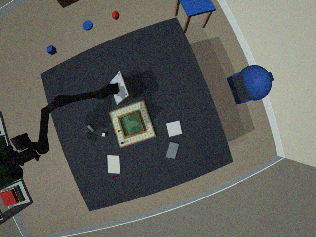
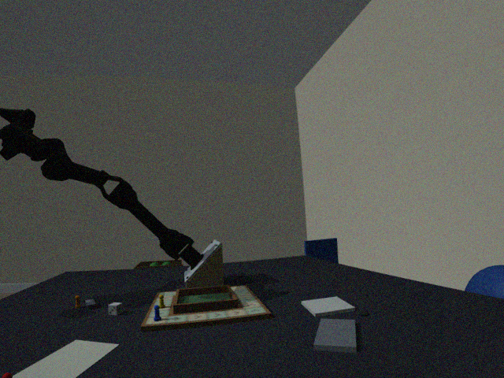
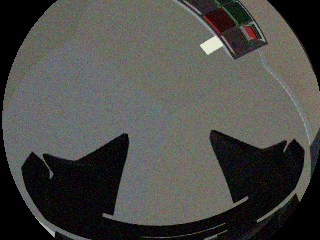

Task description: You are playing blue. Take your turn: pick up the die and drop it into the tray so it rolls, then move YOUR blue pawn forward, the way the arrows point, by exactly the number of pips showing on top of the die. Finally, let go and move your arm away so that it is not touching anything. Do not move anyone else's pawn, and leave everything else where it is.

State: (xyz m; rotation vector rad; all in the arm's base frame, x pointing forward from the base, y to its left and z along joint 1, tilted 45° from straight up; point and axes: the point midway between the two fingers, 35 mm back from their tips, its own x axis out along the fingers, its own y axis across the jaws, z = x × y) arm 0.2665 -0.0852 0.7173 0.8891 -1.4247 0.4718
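The white die is 10 mm behind my gripper tip, 370 mm to the left of it and 530 mm below it. Round my gripper tip: orange pawn: 80 mm behind, 250 mm to the left, 520 mm below; white sheet: 230 mm ahead, 370 mm to the left, 540 mm below; small grey block: 90 mm behind, 280 mm to the left, 530 mm below.
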